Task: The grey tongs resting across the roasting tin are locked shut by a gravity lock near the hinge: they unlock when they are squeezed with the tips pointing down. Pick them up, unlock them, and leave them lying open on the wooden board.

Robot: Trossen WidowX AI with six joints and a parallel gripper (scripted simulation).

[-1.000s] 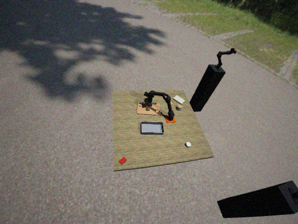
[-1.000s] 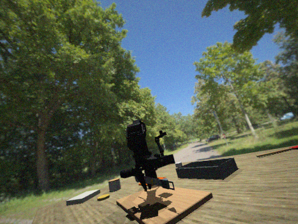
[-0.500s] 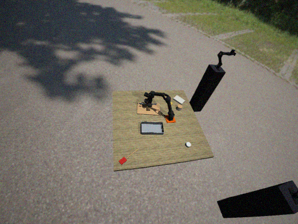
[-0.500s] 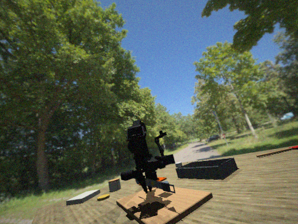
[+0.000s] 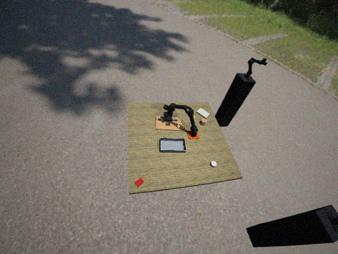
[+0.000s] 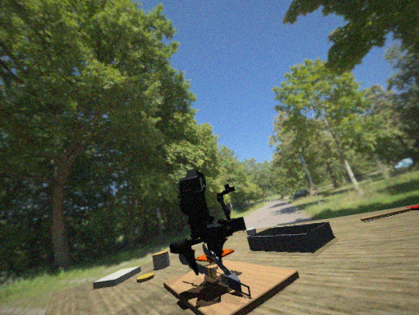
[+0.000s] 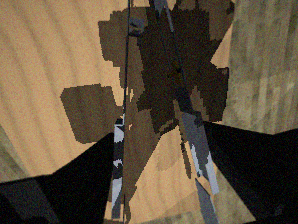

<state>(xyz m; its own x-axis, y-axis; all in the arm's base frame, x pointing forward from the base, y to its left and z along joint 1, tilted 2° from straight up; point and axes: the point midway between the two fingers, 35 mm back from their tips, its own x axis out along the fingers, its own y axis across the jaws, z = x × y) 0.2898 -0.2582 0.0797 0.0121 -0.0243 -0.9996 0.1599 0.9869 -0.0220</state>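
Now: the wooden board 30 mm to the left of my gripper tip and 40 mm below it. Round my gripper tip: yellow disc: 380 mm behind, 60 mm to the right, 40 mm below; then yellow lock piece: 50 mm ahead, 30 mm to the right, 10 mm above; then roasting tin: 30 mm ahead, 400 mm to the left, 20 mm below.
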